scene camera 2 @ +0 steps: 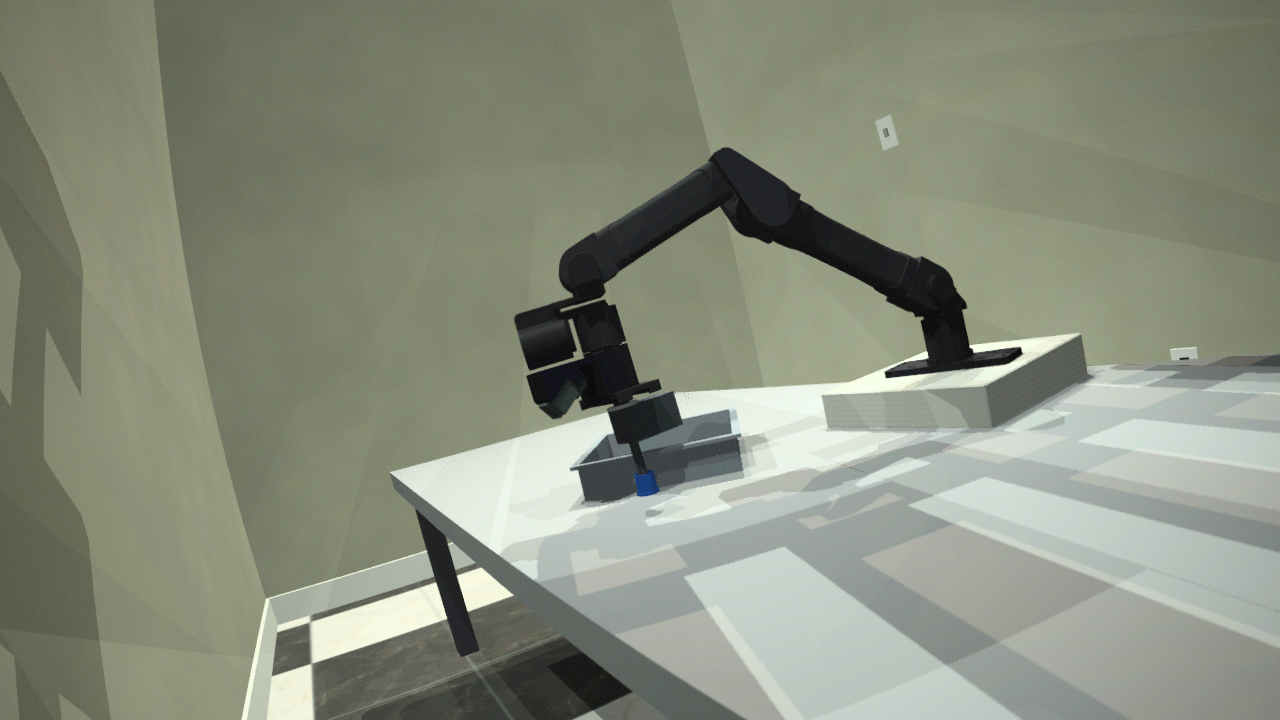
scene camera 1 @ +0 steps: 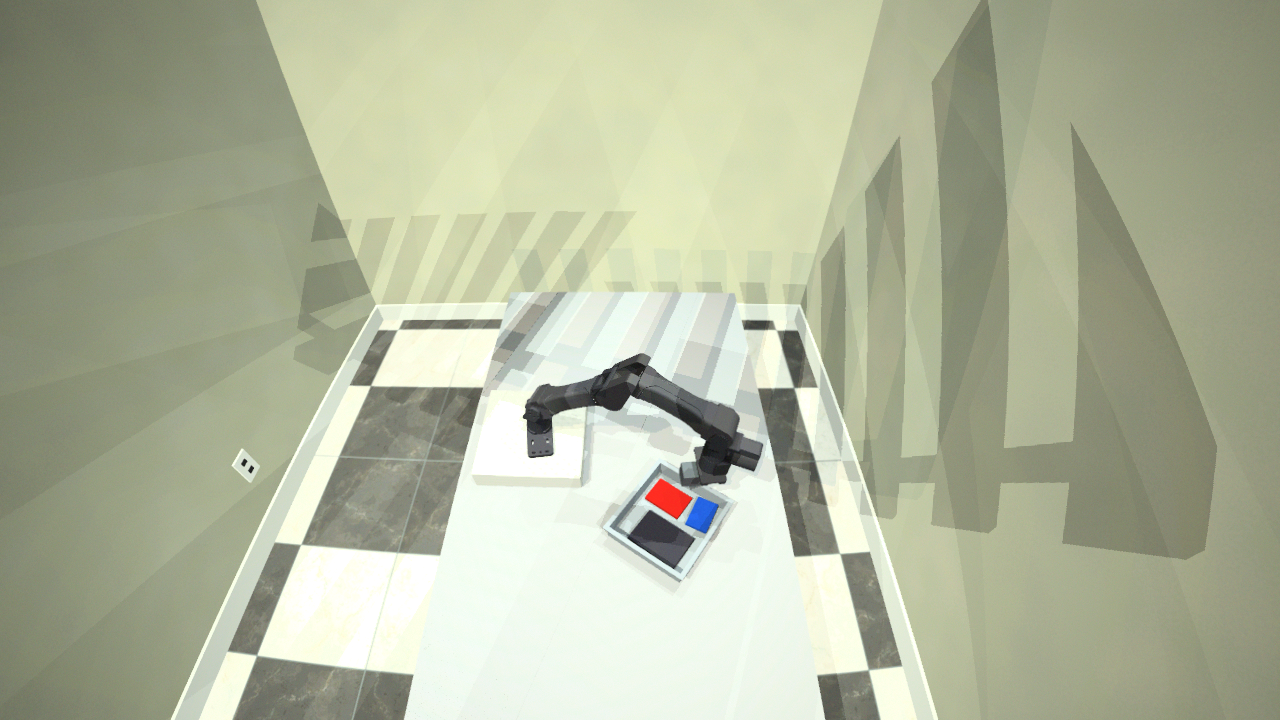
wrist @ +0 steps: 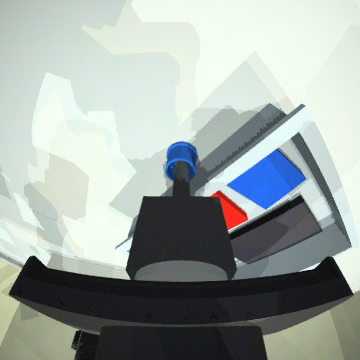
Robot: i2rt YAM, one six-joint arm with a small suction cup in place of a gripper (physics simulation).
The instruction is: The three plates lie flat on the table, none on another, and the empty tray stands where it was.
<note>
A black plate rests on a grey tray. A blue plate rests on the grey tray. A red plate rests on the grey tray. Further things: the suction cup.
The suction cup is seen too in scene camera 1 and in the wrist view.
</note>
